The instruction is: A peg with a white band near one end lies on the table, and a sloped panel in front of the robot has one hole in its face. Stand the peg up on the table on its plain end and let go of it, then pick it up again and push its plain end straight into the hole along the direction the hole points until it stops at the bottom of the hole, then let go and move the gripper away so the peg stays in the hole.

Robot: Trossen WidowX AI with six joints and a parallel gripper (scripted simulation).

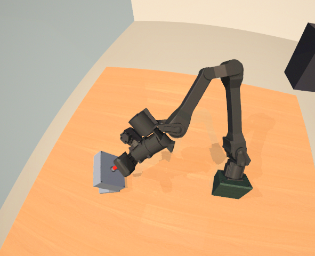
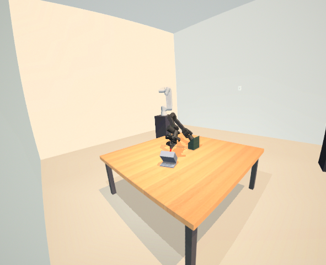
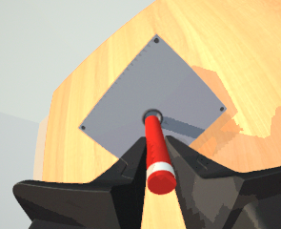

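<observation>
My gripper tip is now 60 mm short of the grey sloped panel, 50 mm above it and 20 mm to the right of it. Round my gripper tip: red peg 10 mm behind, 10 mm above.
</observation>
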